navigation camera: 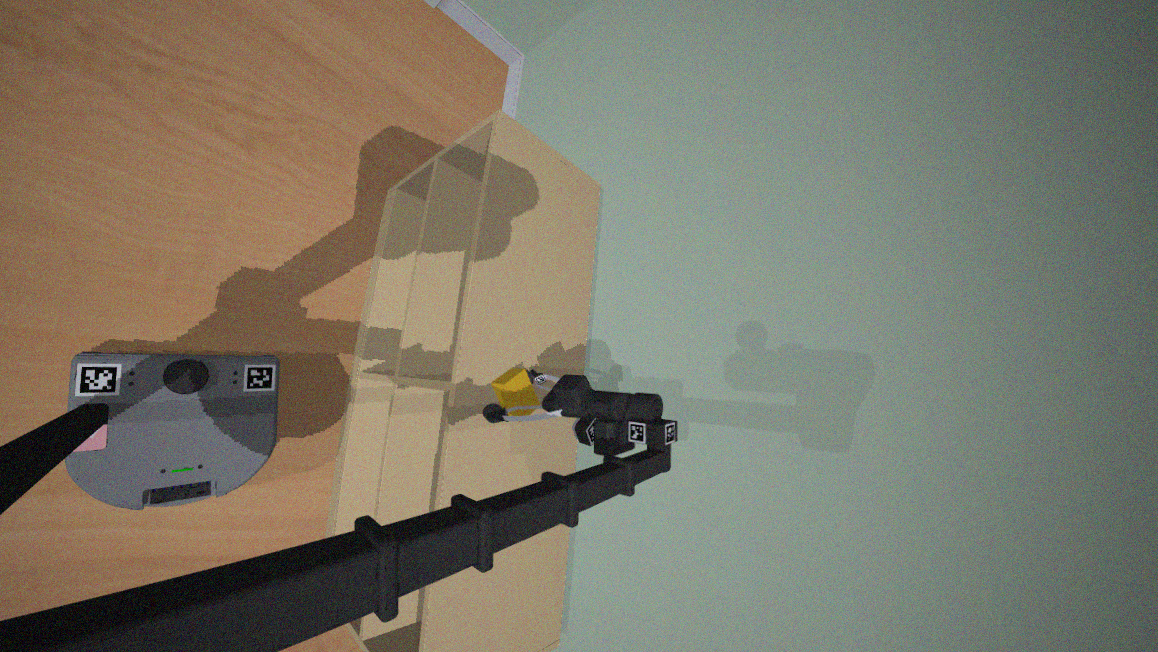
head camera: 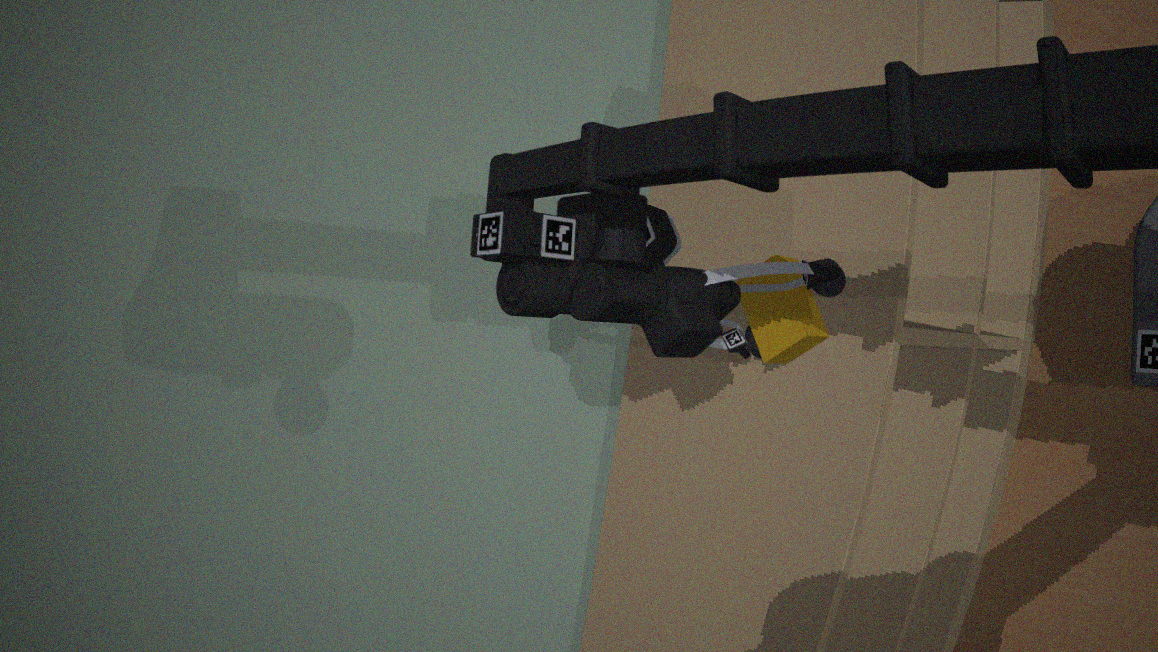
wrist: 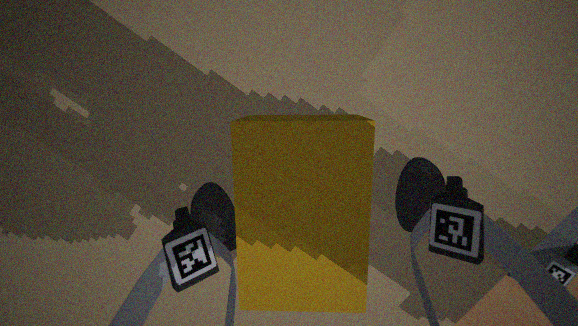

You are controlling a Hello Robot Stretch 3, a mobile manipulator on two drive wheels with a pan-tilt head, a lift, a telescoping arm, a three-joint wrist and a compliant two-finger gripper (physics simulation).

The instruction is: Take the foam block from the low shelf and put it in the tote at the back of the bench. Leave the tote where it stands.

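Seen in the pictures: gripper, between the fingertips: (navigation camera: 506, 394) (head camera: 799, 311) (wrist: 314, 197); robot's base, origin of its link: (navigation camera: 186, 374).
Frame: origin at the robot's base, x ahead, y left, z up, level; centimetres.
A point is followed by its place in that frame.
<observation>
The yellow foam block (head camera: 784, 344) @(x 1.2, y -48.5, z 65.5 cm) (navigation camera: 512, 380) @(x 0.9, y -47.7, z 65.5 cm) (wrist: 300, 280) @(x 0.3, y -49.2, z 65.5 cm) stands on the tan board of the low shelf (head camera: 688, 502) @(x 20.2, y -63.5, z 61.0 cm) (navigation camera: 526, 267) @(x 25.7, y -54.6, z 61.0 cm) (wrist: 450, 75) @(x -11.8, y -47.0, z 61.0 cm). My gripper (head camera: 789, 311) @(x -2.3, y -49.8, z 61.0 cm) (navigation camera: 514, 395) @(x -2.3, y -49.8, z 61.0 cm) (wrist: 314, 197) @(x -2.3, y -49.8, z 61.0 cm) is part-way open, with a fingertip on either side of the block. In the wrist view the left fingertip is right at the block's left edge, and a narrow gap shows between the block and the right fingertip. Whether the left fingertip touches the block is hard to tell. The tote and the bench do not show in these views.
My telescoping arm (head camera: 810, 133) @(x -10.1, y -25.6, z 96.3 cm) (navigation camera: 486, 518) @(x -8.4, y -19.5, z 97.1 cm) reaches across the shelf. A green wall (head camera: 324, 518) @(x 22.9, y -81.6, z 98.5 cm) (navigation camera: 931, 202) @(x 32.1, y -82.6, z 132.7 cm) stands close behind it. Divided openings face my grey base (navigation camera: 174, 421) @(x -8.9, y 1.5, z 16.0 cm) on the wooden floor (navigation camera: 202, 121) @(x 63.5, y 3.0, z 0.0 cm). White skirting (navigation camera: 512, 85) @(x 122.9, y -91.3, z 5.4 cm) runs past the shelf's end.
</observation>
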